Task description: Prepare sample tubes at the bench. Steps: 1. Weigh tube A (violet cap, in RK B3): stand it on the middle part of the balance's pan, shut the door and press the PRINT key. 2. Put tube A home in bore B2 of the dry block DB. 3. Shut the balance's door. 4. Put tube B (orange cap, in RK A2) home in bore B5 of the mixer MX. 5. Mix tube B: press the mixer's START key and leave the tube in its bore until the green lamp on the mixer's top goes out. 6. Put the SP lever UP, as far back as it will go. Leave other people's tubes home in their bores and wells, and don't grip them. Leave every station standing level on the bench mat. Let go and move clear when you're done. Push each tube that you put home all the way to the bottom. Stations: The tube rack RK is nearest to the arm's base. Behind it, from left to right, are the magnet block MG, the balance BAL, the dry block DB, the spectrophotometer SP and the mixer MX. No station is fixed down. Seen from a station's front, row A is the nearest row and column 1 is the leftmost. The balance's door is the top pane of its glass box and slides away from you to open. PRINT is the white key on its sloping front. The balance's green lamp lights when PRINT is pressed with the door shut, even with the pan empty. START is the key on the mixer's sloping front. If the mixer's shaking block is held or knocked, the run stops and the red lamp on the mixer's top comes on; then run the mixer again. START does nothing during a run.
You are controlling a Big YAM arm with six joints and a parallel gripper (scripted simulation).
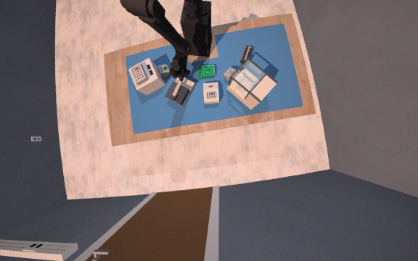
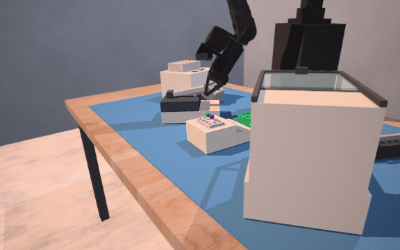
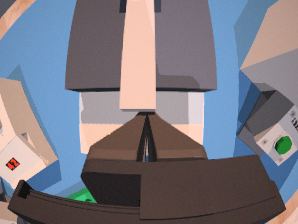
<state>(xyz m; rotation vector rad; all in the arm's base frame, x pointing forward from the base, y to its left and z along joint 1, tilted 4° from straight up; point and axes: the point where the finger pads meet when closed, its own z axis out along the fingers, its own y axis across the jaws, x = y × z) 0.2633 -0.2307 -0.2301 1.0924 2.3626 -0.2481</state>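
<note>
My gripper is now 50 mm short of the spectrophotometer lever, 40 mm to the left of it and 10 mm below it. The rest, counted from my hand: rack: 200 mm to the left, 70 mm below, 40 mm behind; then blue-capped tube: 210 mm to the left, 60 mm below, 20 mm behind; then mixer's start key: 160 mm behind, 90 mm to the right, 20 mm below.
</note>
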